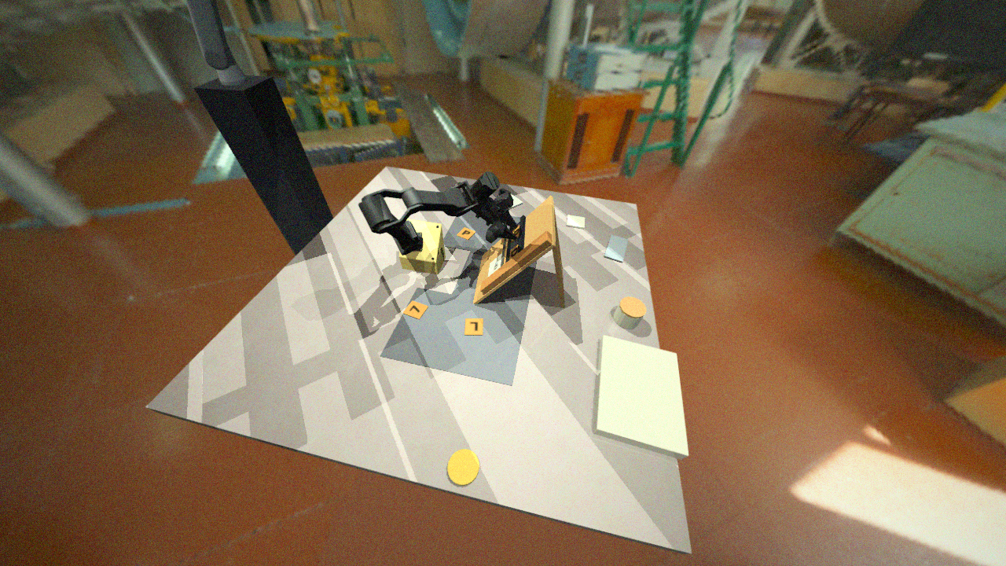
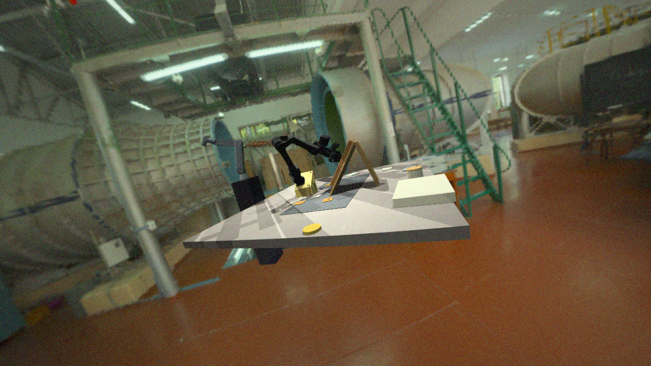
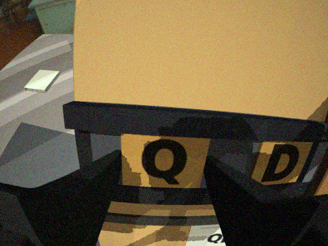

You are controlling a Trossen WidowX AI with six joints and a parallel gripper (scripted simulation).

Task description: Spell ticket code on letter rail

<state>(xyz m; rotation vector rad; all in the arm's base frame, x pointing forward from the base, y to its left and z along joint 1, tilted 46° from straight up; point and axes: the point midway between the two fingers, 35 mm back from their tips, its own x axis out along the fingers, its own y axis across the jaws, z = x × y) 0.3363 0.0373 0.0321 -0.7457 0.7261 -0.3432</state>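
The white ticket lies 80 mm below my gripper tip, 70 mm to the right of it and 60 mm behind it. The rest, counted from my gripper tip: mat 170 mm below, 150 mm behind, 30 mm to the right; then cream block 440 mm to the right, 350 mm ahead, 150 mm below; then yellow disc 650 mm to the right, 160 mm below, 90 mm behind.
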